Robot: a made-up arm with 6 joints. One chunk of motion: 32 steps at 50 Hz.
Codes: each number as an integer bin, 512 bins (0 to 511) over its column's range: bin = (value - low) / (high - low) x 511, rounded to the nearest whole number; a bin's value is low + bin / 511 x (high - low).
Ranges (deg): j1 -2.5..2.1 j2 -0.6..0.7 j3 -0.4..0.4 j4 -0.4..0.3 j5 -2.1..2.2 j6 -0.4..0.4
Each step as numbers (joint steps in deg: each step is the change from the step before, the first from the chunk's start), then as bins.
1 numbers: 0.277 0.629 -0.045 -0.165 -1.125 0.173
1 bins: 308 483 227 172 116 366
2 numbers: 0.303 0.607 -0.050 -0.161 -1.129 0.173
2 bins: 311 474 224 174 115 366
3 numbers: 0.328 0.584 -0.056 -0.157 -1.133 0.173
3 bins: 314 465 220 177 115 366
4 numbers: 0.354 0.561 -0.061 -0.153 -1.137 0.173
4 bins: 317 456 217 180 114 366
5 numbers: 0.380 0.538 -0.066 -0.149 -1.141 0.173
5 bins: 320 447 213 183 114 366
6 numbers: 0.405 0.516 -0.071 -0.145 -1.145 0.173
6 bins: 323 439 210 186 113 366
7 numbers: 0.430 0.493 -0.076 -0.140 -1.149 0.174
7 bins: 325 430 207 190 113 367
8 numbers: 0.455 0.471 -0.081 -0.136 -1.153 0.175
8 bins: 328 421 204 193 113 367
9 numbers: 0.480 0.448 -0.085 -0.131 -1.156 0.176
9 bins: 331 412 201 196 112 368
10 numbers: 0.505 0.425 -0.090 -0.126 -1.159 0.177
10 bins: 334 403 198 200 112 369
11 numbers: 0.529 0.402 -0.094 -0.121 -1.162 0.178
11 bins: 336 394 195 204 111 369
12 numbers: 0.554 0.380 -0.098 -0.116 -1.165 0.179
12 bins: 339 385 193 207 111 370
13 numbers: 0.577 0.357 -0.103 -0.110 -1.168 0.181
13 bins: 342 376 190 212 111 371
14 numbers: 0.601 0.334 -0.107 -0.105 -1.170 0.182
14 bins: 344 367 187 215 111 372
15 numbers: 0.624 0.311 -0.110 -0.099 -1.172 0.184
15 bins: 347 358 185 220 110 373
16 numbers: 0.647 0.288 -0.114 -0.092 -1.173 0.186
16 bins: 350 349 183 225 110 374
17 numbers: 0.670 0.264 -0.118 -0.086 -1.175 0.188
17 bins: 352 340 180 229 110 376
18 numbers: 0.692 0.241 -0.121 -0.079 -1.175 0.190
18 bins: 355 331 178 234 110 377
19 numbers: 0.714 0.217 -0.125 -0.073 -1.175 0.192
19 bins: 357 321 176 239 110 378
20 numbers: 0.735 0.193 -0.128 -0.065 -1.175 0.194
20 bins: 359 312 174 245 110 379
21 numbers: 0.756 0.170 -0.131 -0.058 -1.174 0.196
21 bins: 362 303 172 250 110 381
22 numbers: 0.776 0.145 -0.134 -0.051 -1.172 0.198
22 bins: 364 293 170 255 110 382
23 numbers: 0.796 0.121 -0.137 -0.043 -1.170 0.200
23 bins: 366 283 168 261 111 383
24 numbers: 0.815 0.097 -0.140 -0.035 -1.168 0.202
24 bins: 368 274 166 266 111 385
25 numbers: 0.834 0.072 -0.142 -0.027 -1.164 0.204
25 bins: 370 264 165 272 111 386
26 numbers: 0.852 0.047 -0.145 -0.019 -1.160 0.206
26 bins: 372 254 163 278 112 387
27 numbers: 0.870 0.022 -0.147 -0.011 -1.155 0.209
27 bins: 374 244 162 284 112 389
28 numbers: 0.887 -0.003 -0.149 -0.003 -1.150 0.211
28 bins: 376 235 160 290 113 390
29 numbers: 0.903 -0.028 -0.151 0.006 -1.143 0.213
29 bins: 378 225 159 296 114 392
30 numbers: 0.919 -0.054 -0.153 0.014 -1.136 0.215
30 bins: 380 215 158 302 115 393
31 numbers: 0.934 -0.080 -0.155 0.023 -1.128 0.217
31 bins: 381 204 156 309 116 394
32 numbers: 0.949 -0.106 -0.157 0.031 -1.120 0.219
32 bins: 383 194 155 315 116 395
